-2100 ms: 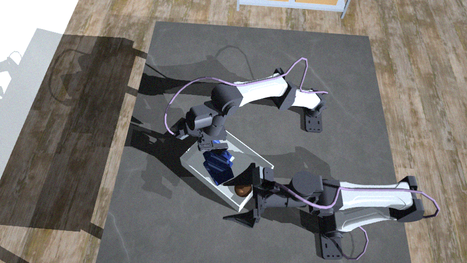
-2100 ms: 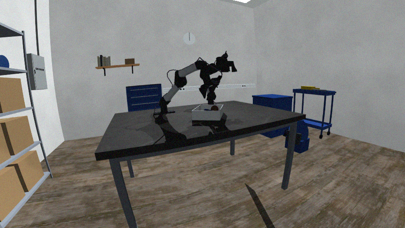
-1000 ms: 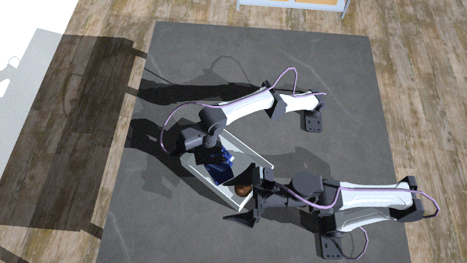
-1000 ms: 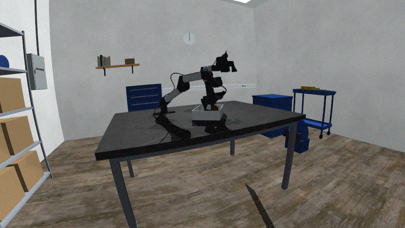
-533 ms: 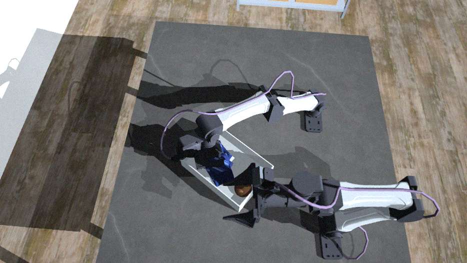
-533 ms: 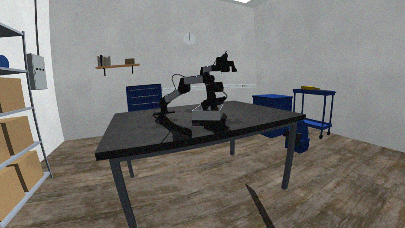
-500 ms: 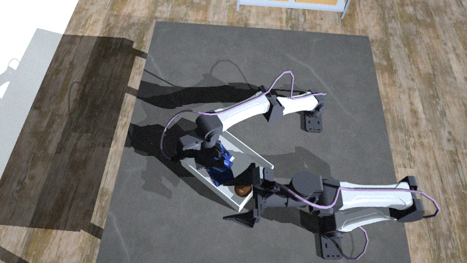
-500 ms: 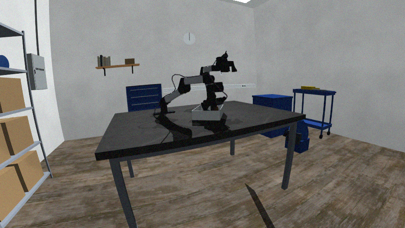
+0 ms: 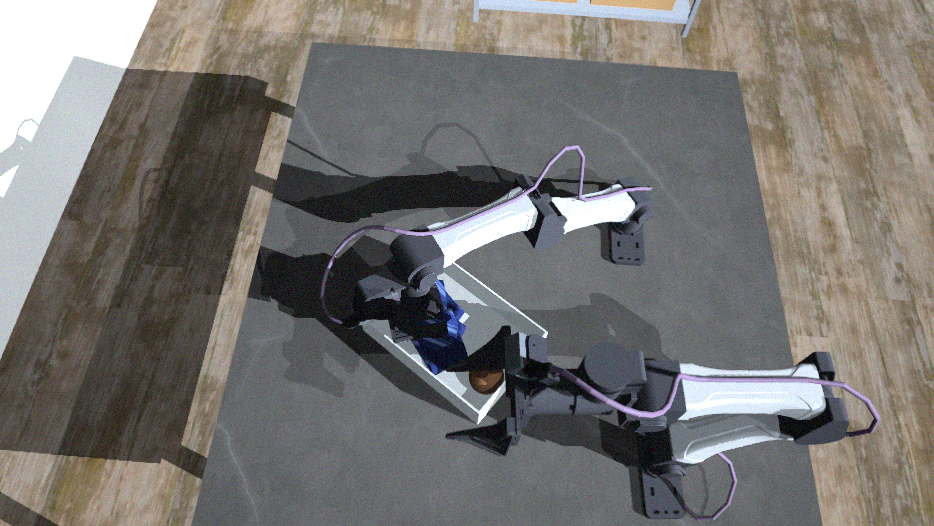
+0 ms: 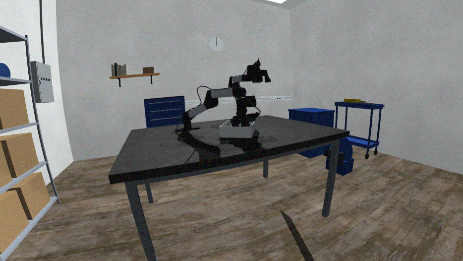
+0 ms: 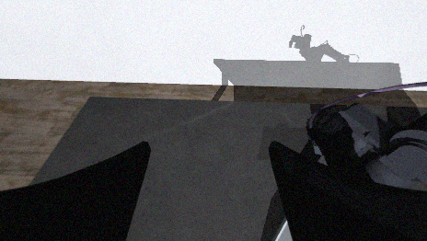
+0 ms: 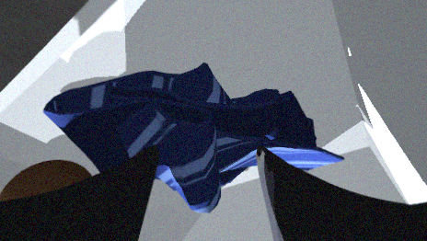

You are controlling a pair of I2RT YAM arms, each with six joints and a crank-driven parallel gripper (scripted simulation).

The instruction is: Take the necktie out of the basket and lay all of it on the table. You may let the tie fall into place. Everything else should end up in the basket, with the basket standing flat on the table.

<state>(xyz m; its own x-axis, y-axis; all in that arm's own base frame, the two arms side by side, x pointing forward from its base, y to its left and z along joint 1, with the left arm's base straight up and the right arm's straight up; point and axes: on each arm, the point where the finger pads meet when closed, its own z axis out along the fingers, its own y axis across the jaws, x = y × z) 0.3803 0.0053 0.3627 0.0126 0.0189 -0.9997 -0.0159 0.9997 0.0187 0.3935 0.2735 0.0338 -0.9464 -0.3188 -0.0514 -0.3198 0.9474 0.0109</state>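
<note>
Right now the white basket is 4 cm behind my right hand, 3 cm to the left of it and 1 cm below it. Round my right hand: brown ball: 10 cm behind, 12 cm to the left.
</note>
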